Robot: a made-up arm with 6 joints. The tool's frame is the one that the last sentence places.
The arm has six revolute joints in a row. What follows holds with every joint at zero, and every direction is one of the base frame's. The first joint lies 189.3 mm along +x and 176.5 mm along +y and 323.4 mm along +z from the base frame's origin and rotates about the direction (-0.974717, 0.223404, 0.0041), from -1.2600 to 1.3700 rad. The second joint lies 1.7 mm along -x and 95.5 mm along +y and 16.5 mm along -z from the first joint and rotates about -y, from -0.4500 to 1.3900 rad. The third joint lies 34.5 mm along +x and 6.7 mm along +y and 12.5 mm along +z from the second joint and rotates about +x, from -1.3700 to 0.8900 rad. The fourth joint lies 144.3 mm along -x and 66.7 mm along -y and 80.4 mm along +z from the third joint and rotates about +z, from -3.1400 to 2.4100 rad. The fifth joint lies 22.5 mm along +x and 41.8 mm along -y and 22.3 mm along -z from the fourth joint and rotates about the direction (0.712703, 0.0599, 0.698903), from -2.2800 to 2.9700 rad. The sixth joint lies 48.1 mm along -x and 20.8 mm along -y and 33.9 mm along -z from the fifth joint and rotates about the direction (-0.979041, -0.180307, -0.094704), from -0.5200 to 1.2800 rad. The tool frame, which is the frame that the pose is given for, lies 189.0 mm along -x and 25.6 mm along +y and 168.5 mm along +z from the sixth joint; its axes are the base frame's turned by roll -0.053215, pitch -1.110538 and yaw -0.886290 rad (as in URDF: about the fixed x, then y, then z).
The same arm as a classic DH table. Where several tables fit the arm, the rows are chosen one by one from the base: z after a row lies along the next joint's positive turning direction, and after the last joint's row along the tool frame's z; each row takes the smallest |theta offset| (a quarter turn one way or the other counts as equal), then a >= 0, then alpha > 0; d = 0 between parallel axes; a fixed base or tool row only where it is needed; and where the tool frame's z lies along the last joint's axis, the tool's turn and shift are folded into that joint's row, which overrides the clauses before.
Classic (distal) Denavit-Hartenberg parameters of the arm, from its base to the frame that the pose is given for. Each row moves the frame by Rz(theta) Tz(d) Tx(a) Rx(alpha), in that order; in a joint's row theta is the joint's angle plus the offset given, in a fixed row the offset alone. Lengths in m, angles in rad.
base (fixed): d 0.324  theta0 1.3455  a 0.2143  alpha -1.5667
joint 1: d -0.1434  theta0 -1.5699  a -0.0165  alpha 1.7961
joint 2: d -0.1018  theta0 0.0042  a 0.0125  alpha 1.5708
joint 3: d -0.1098  theta0 1.5708  a 0.0667  alpha 1.5708
joint 4: d 0.0396  theta0 0.0838  a 0.0435  alpha -0.7969
joint 5: d -0.0169  theta0 0.1551  a 0.0149  alpha 2.4571
joint 6: d 0.1324  theta0 1.1488  a 0.129  alpha -1.2234
tool (fixed): d 0.1544  theta0 0.3222  a 0  alpha 0
Joint limits (rad, base to tool): -1.26..1.37 -0.45..1.39 -1.37..0.89 -3.14..2.41 -2.28..2.97 -0.52..1.28

